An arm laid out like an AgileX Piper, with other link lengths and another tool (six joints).
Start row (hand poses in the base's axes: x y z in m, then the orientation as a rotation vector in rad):
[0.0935, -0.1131, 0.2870, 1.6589, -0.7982, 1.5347]
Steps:
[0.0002, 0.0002, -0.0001, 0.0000, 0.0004, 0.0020]
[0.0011, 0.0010, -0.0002, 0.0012, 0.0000, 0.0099]
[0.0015, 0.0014, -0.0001, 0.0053, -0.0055, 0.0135]
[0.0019, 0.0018, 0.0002, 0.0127, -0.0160, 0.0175]
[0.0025, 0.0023, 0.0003, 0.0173, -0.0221, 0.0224]
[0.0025, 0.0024, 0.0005, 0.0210, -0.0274, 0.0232]
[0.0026, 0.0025, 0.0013, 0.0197, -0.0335, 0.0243]
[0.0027, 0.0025, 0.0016, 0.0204, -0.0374, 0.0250]
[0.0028, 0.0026, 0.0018, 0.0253, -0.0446, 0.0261]
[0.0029, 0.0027, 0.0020, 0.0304, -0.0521, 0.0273]
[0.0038, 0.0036, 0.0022, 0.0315, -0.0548, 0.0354]
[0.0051, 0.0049, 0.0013, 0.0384, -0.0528, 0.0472]
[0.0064, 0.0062, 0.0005, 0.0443, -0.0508, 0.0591]
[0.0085, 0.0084, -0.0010, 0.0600, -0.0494, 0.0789]
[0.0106, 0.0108, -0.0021, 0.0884, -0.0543, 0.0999]
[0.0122, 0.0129, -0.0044, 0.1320, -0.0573, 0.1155]
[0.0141, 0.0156, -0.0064, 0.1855, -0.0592, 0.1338]
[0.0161, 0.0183, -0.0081, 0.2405, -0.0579, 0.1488]
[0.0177, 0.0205, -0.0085, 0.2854, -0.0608, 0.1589]
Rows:
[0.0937, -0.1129, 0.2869, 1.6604, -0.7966, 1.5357]
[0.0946, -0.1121, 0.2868, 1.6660, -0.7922, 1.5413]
[0.0950, -0.1117, 0.2869, 1.6677, -0.7961, 1.5483]
[0.0954, -0.1113, 0.2872, 1.6688, -0.8054, 1.5598]
[0.0960, -0.1108, 0.2873, 1.6713, -0.8092, 1.5681]
[0.0960, -0.1107, 0.2875, 1.6710, -0.8147, 1.5731]
[0.0961, -0.1106, 0.2883, 1.6667, -0.8160, 1.5798]
[0.0962, -0.1106, 0.2886, 1.6651, -0.8182, 1.5839]
[0.0963, -0.1105, 0.2888, 1.6645, -0.8256, 1.5907]
[0.0964, -0.1104, 0.2890, 1.6640, -0.8333, 1.5977]
[0.0973, -0.1095, 0.2892, 1.6681, -0.8298, 1.6057]
[0.0986, -0.1082, 0.2883, 1.6819, -0.8264, 1.6109]
[0.0999, -0.1069, 0.2875, 1.6951, -0.8219, 1.6163]
[0.1020, -0.1047, 0.2860, 1.7201, -0.8208, 1.6261]
[0.1041, -0.1023, 0.2849, 1.7510, -0.8336, 1.6404]
[0.1057, -0.1002, 0.2826, 1.7909, -0.8633, 1.6461]
[0.1076, -0.0975, 0.2806, 1.8406, -0.8998, 1.6501]
[0.1096, -0.0948, 0.2789, 1.8915, -0.9387, 1.6472]
[0.1112, -0.0926, 0.2785, 1.9289, -0.9747, 1.6466]

